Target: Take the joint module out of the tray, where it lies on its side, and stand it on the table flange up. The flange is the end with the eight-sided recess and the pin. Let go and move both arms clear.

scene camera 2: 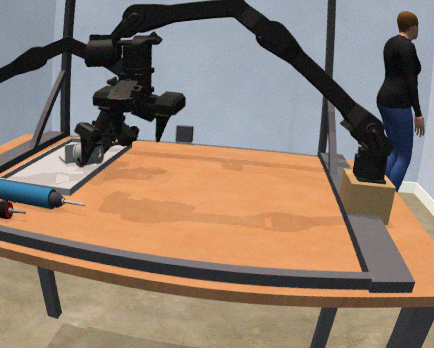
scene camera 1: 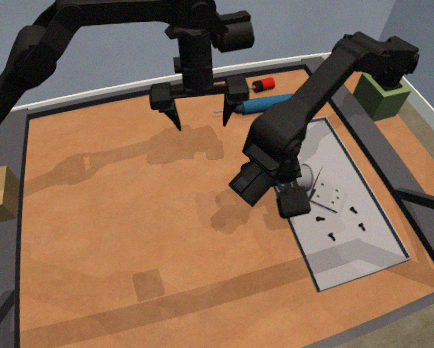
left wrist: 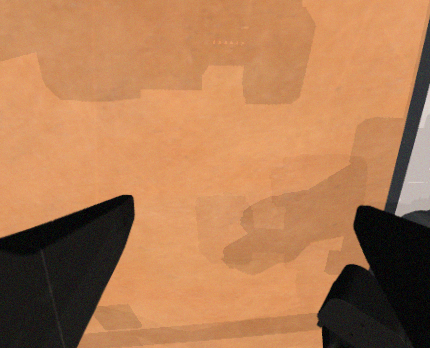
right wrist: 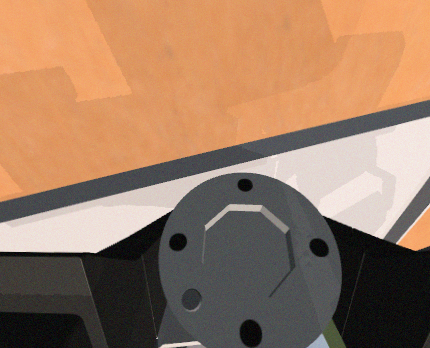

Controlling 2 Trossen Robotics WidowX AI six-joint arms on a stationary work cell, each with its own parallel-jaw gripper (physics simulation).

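Where they show: left gripper, between the fingertips: (scene camera 2: 137,138) (scene camera 1: 202,127) (left wrist: 244,211); right gripper, between the fingertips: (scene camera 2: 89,163) (scene camera 1: 289,182) (right wrist: 237,213); left arm's base, origin of its link: (scene camera 2: 369,177); right arm's base, origin of its link: (scene camera 1: 386,81).
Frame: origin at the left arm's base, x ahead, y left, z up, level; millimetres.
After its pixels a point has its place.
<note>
The grey joint module (scene camera 1: 306,176) @[y -136, x 673, z -19 mm] (scene camera 2: 95,154) @[y -100, x 626, z -35 mm] (right wrist: 250,240) @[y -117, x 633, z -36 mm] is between the fingers of my right gripper, at the tray (scene camera 1: 307,267) @[y -305, x 615, z -80 mm] (scene camera 2: 47,169) @[y -75, x 764, z -79 mm] (right wrist: 50,230) @[y -216, x 640, z -79 mm]. In scene camera 2 it looks tipped on its side. In the right wrist view its flange faces the camera, showing the eight-sided recess, dark holes and the small pin at lower left. The gripper hides much of it in scene camera 1; I cannot tell whether it touches the tray. My left gripper (scene camera 1: 202,127) @[y 3, x 481, z 38 mm] (left wrist: 244,211) @[y 3, x 481, z 38 mm] is open and empty above the table (scene camera 1: 110,215) @[y -82, x 251, z -83 mm] (scene camera 2: 250,190) @[y -88, x 249, z -83 mm], left of the tray in scene camera 1.
A bracket (scene camera 1: 327,194) @[y -167, x 726, z -67 mm] and several black screws (scene camera 1: 361,226) @[y -260, x 766, z -73 mm] lie in the tray near the module. A blue tool (scene camera 1: 265,103) @[y 123, x 684, z -46 mm] (scene camera 2: 30,192) @[y 151, x 673, z -49 mm] and a red tool (scene camera 1: 267,84) @[y 205, x 725, z -55 mm] (scene camera 2: 6,209) @[y 225, x 689, z -59 mm] lie beyond it in scene camera 1. The arms stand close together.
</note>
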